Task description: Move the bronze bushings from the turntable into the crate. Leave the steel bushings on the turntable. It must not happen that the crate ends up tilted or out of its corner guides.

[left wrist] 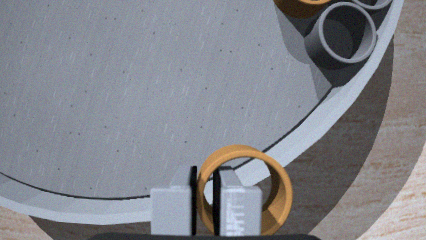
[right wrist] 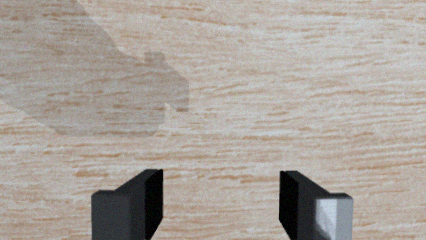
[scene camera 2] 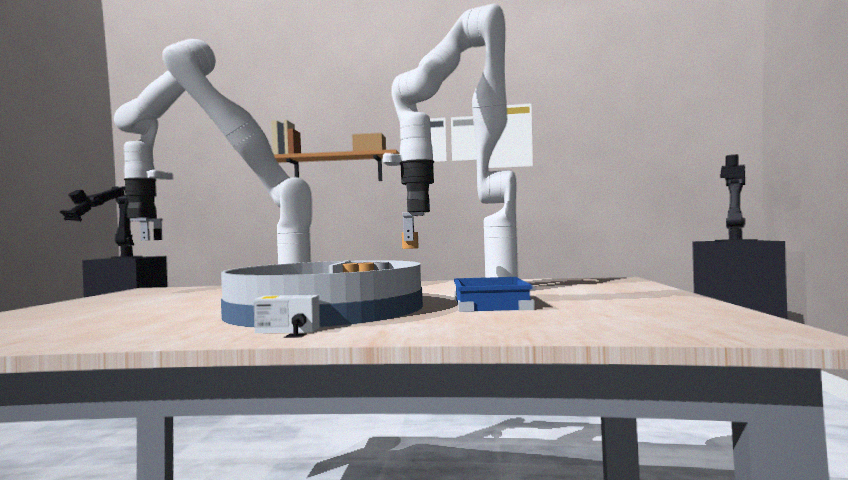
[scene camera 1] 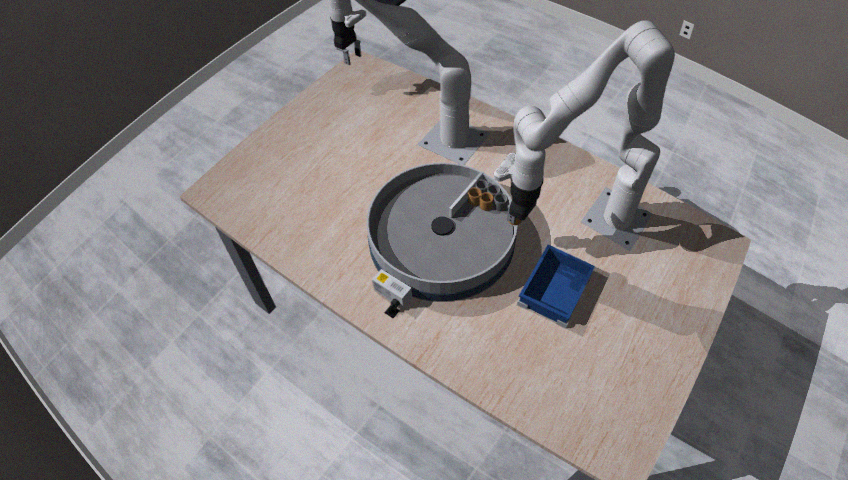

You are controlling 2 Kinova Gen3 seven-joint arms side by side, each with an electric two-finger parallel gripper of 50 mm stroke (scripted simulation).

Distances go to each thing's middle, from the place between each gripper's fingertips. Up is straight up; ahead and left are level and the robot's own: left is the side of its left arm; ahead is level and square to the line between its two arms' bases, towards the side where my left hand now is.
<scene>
The blue crate (scene camera 1: 561,277) is 4 cm ahead of my left hand (scene camera 2: 409,240), 18 cm to the left of it and 14 cm below it. Round my left hand: turntable (scene camera 1: 411,228) (7 cm ahead, 18 cm to the right, 11 cm below).
I see my right gripper (scene camera 2: 151,240) 370 mm short of the turntable, 610 mm to the right of it and 130 mm above it. From my right hand the other things lie so: blue crate 350 mm ahead, 970 mm to the left, 160 mm below.
</scene>
